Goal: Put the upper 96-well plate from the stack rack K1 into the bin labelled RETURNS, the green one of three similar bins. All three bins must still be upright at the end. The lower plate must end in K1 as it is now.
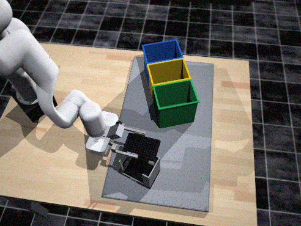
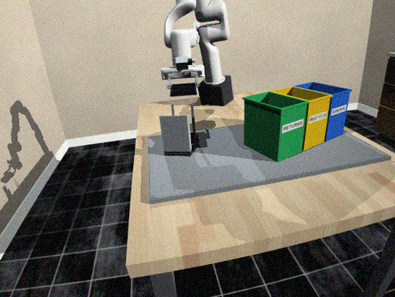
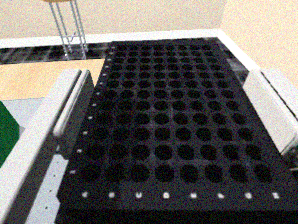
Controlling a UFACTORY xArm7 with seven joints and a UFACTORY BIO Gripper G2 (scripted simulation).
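The green returns bin lies 7 cm ahead of my hand, 30 cm to the left of it and 14 cm below it. The rest, counted from my hand: yellow bin: 41 cm to the left, 14 cm below; blue bin: 7 cm behind, 53 cm to the left, 14 cm below.
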